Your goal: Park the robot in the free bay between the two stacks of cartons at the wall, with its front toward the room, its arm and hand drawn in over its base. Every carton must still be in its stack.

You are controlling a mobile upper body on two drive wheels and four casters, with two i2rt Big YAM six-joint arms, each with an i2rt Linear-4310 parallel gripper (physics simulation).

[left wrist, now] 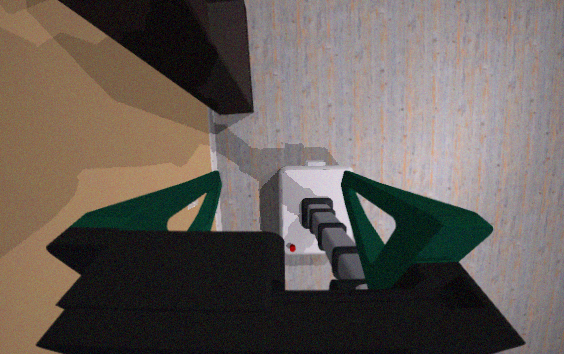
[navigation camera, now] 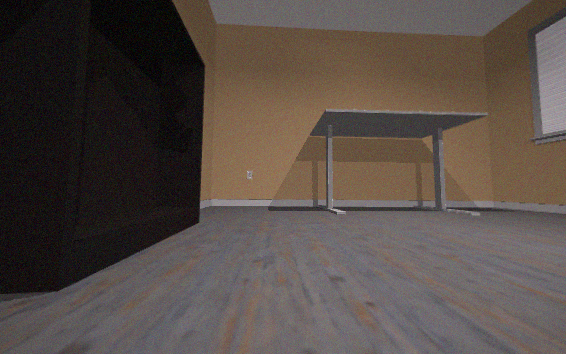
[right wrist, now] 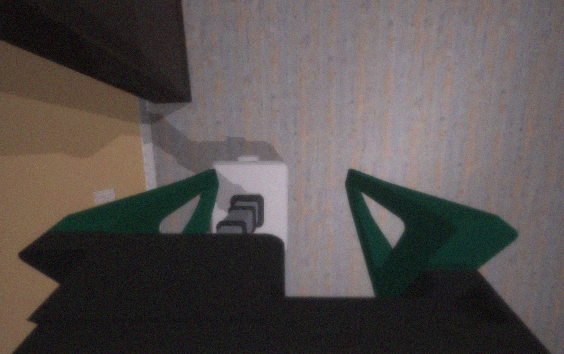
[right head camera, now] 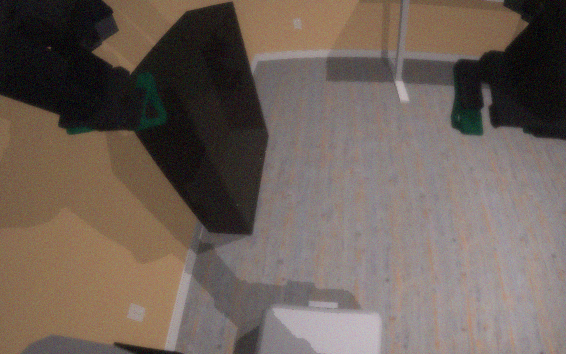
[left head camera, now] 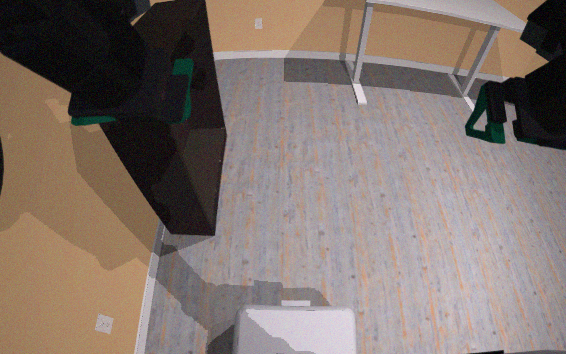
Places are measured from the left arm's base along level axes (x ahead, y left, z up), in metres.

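Pixels of known places: left gripper, fingertip midpoint: (left wrist: 281,177) (right head camera: 139,120) (left head camera: 154,113); right gripper, fingertip midpoint: (right wrist: 281,176) (right head camera: 489,124) (left head camera: 492,133).
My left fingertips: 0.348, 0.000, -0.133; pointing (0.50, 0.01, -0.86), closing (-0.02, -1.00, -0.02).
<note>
Behind a point stands the place of what it marks, as x, y, z.
The white robot base (left head camera: 320,325) @[0.231, -0.329, -1.150] (right head camera: 350,325) @[0.246, -0.350, -1.150] (left wrist: 325,181) @[0.217, -0.284, -1.150] (right wrist: 265,175) @[0.232, -0.341, -1.150] stands on the floor beside the wall at the picture's left. The two carton stacks and the bay do not show in these views. My left gripper (left head camera: 140,107) @[0.348, 0.000, -0.133] (right head camera: 115,117) (left wrist: 281,177) @[0.348, 0.000, -0.133] is open and empty, high at the left in the head views, in front of a dark cabinet. My right gripper (left head camera: 515,135) (right head camera: 500,127) @[0.341, -0.449, -0.135] (right wrist: 281,176) @[0.341, -0.449, -0.135] is open and empty, high at the right in the head views. Both arms are spread out to the sides.
The tall dark cabinet (left head camera: 205,175) @[1.111, 0.333, -1.310] (right head camera: 245,165) @[1.191, 0.348, -1.310] (left wrist: 230,65) @[1.072, 0.385, -1.310] (right wrist: 160,65) @[0.964, 0.389, -1.310] (navigation camera: 140,150) @[1.362, 0.533, -0.983] stands ahead on the left, against the wall (left head camera: 50,280) @[0.203, 0.564, -0.648] (left wrist: 125,135) @[0.462, 0.571, -0.607]. A grey table (left head camera: 440,10) @[1.962, -1.204, -0.460] (navigation camera: 400,122) @[2.180, -1.493, -0.485] stands by the far wall. A window (navigation camera: 550,85) @[2.214, -3.152, -0.044] is at the right.
</note>
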